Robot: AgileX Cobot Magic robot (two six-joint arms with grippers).
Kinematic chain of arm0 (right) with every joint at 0, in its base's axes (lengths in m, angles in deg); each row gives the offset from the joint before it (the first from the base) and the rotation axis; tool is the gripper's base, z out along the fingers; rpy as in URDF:
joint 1: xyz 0 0 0.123 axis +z
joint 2: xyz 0 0 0 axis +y
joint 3: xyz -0.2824 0 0.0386 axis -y
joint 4: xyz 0.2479 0 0.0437 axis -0.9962 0 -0.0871
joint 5: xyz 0 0 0 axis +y
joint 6: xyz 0.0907 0 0.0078 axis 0.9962 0 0.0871
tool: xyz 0 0 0 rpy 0 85 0
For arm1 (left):
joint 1: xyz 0 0 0.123 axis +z
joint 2: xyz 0 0 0 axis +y
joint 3: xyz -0.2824 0 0.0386 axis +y
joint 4: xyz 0.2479 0 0.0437 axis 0.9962 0 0.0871
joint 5: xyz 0 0 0 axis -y
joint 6: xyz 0.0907 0 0.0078 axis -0.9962 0 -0.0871
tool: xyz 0 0 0 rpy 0 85 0
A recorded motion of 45 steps. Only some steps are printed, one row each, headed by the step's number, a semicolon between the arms.
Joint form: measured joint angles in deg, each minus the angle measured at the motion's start. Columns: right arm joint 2, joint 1, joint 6, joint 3, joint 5, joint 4; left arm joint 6, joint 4, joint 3, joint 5, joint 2, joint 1.
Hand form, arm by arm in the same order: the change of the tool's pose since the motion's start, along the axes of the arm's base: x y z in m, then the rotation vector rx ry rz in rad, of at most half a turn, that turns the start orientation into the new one. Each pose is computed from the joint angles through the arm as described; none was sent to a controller.
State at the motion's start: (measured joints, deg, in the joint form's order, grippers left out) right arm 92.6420 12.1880 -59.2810 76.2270 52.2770 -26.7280; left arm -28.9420 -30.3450 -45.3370 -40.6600 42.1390 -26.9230
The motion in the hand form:
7: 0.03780 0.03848 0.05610 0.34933 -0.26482 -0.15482; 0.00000 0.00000 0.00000 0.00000 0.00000 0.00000
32: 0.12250 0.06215 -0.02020 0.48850 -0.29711 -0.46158; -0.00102 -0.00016 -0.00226 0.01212 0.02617 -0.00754
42: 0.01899 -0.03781 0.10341 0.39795 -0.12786 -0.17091; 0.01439 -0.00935 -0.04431 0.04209 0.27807 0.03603
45: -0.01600 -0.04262 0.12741 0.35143 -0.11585 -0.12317; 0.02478 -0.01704 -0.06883 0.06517 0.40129 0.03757
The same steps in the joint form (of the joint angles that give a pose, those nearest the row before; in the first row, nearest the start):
7: 3.75 3.74 1.70 10.79 -16.16 -16.16; 0.00 0.00 0.00 0.00 0.00 0.00
32: 21.83 5.76 1.63 17.51 -37.66 -29.36; 0.61 0.34 0.00 -1.53 0.13 0.00
42: -0.18 -10.57 3.89 17.62 7.00 -19.51; 6.60 -0.04 4.76 -2.98 5.74 0.00
45: -5.47 -11.38 5.56 17.89 13.98 -16.54; 6.22 -2.45 7.05 -2.84 10.56 0.00

